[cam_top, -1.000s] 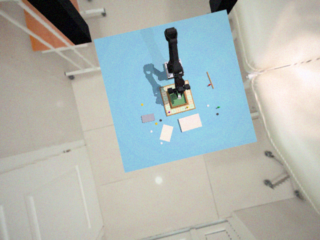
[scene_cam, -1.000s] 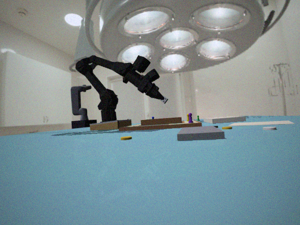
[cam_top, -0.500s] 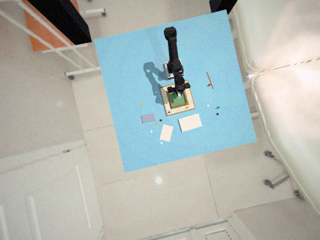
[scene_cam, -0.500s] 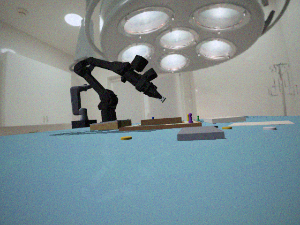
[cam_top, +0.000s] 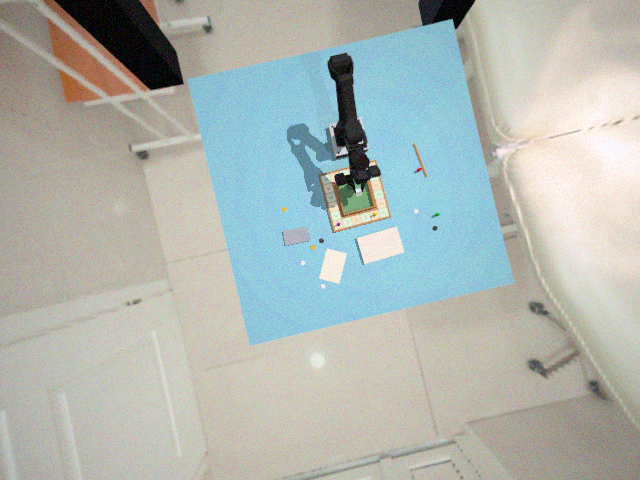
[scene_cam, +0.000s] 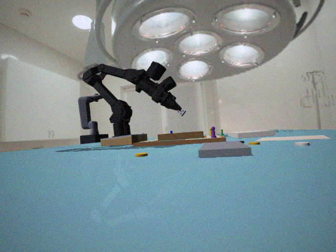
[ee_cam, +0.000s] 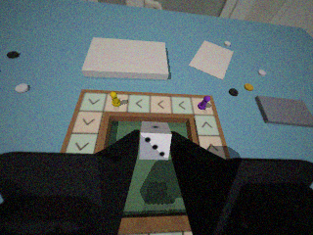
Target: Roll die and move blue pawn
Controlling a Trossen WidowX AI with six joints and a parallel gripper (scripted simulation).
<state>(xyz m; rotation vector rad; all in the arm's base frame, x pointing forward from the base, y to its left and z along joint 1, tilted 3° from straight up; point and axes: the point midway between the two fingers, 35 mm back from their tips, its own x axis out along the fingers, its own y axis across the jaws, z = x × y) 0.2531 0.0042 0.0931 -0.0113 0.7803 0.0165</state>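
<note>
The white die is 40 mm below my gripper tip. Also, from my gripper tip: yellow pawn 100 mm ahead, 70 mm to the left, 90 mm below; green tray 110 mm below; blue pawn 80 mm behind, 110 mm to the left, 90 mm below.
</note>
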